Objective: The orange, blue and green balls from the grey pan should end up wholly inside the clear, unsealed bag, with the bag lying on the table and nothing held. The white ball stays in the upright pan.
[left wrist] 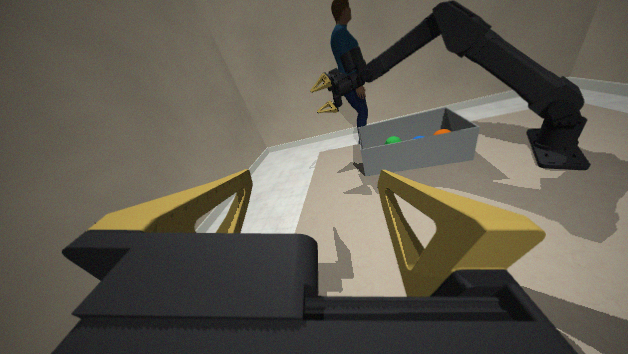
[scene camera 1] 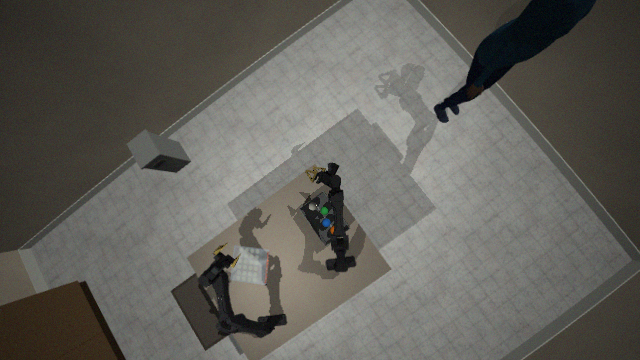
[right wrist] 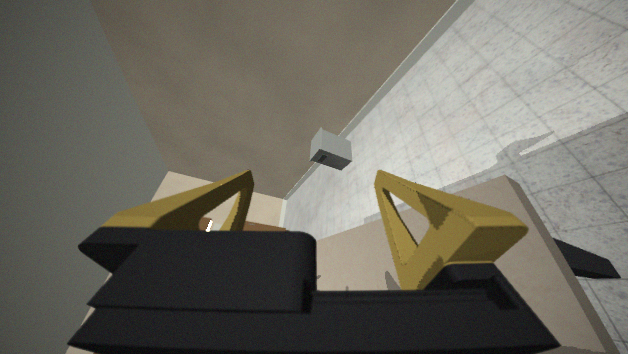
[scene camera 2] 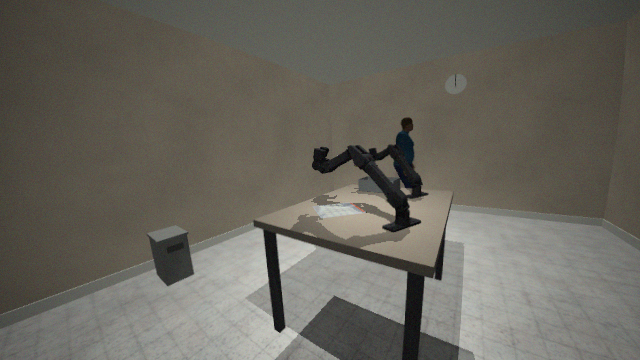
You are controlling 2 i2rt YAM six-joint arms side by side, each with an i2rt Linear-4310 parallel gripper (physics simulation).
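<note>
The clear bag [scene camera 1: 250, 270] [scene camera 2: 337, 211] lies flat on the table, with a red-orange strip along one edge. The grey pan [scene camera 1: 315, 225] [scene camera 2: 371, 185] [left wrist: 420, 159] stands upright. In it are the white ball [scene camera 1: 312, 206], green ball [scene camera 1: 324, 211] [left wrist: 393, 140], blue ball [scene camera 1: 326, 222] [left wrist: 419, 137] and orange ball [scene camera 1: 333, 230] [left wrist: 443, 132], the last partly hidden by the right arm. My left gripper [scene camera 1: 228, 253] [left wrist: 315, 176] is open and empty, raised near the bag's upper left corner in scene camera 1. My right gripper [scene camera 1: 314, 173] [left wrist: 314, 102] [right wrist: 314, 177] is open and empty, raised beyond the pan.
The right arm [scene camera 1: 338, 210] [left wrist: 510, 65] reaches over the pan's side in scene camera 1. The left arm [scene camera 1: 223, 300] [scene camera 2: 380, 180] bends beside the bag. A grey bin [scene camera 1: 159, 152] [scene camera 2: 171, 255] [right wrist: 331, 149] and a person [scene camera 1: 510, 47] [scene camera 2: 405, 145] [left wrist: 345, 50] stand away from the table.
</note>
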